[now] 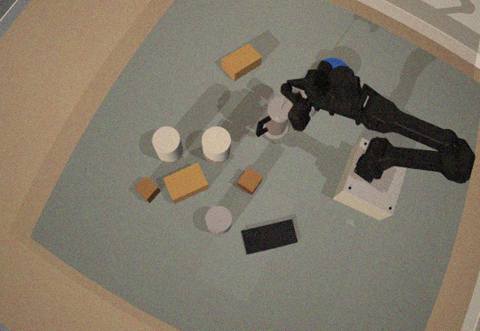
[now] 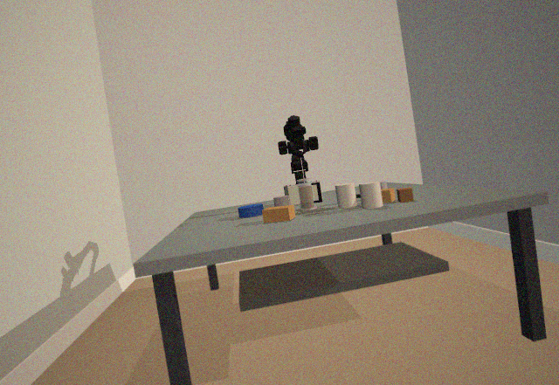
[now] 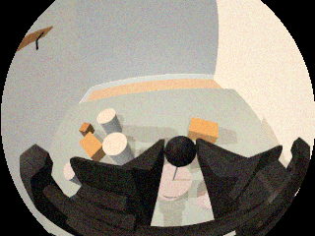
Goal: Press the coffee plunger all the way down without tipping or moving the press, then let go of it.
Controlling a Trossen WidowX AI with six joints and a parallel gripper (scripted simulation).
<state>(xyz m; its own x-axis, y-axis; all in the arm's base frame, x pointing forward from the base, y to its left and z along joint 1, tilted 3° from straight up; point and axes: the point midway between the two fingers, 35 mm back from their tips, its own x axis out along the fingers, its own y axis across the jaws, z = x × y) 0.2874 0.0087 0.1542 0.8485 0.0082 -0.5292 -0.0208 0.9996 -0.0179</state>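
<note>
My gripper tip is now 1 cm to the right of the coffee press and 13 cm above it. From my gripper tip the other things lie so: black slab (18 cm behind, 29 cm to the left, 25 cm below); then blue disc (8 cm behind, 27 cm to the right, 23 cm below).
</note>
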